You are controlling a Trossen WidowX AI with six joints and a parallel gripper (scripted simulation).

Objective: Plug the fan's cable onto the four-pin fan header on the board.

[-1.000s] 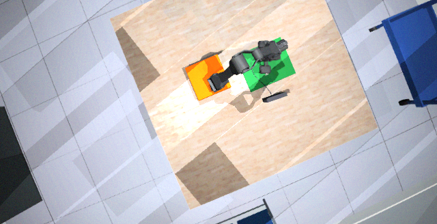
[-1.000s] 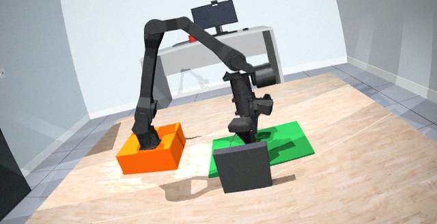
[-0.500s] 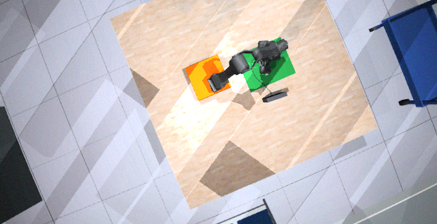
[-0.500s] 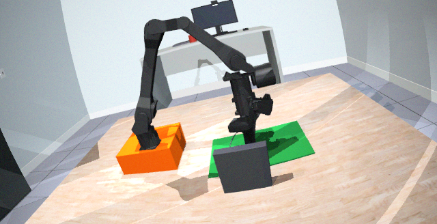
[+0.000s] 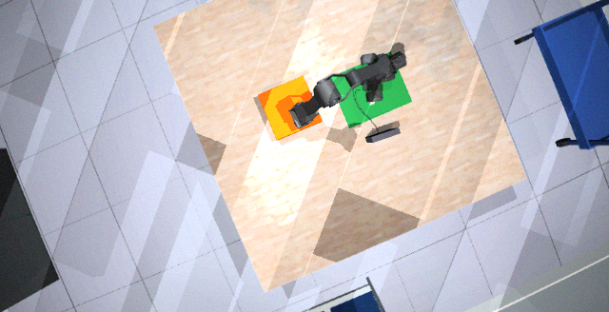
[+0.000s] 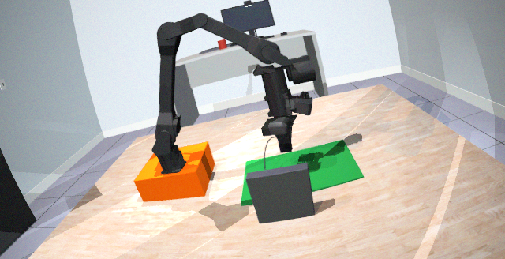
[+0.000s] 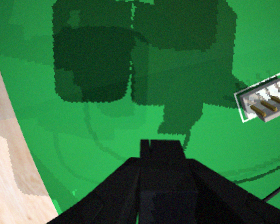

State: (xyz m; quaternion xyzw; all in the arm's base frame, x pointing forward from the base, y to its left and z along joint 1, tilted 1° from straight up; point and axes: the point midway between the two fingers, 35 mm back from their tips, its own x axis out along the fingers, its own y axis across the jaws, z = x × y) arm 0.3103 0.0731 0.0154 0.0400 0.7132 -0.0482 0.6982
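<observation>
Right now the green board is 8 cm below my gripper tip, 3 cm to the right of it and 2 cm ahead of it. Also, from my gripper tip: black plug (1 cm behind, 1 cm above); then dark square fan (23 cm to the right).
</observation>
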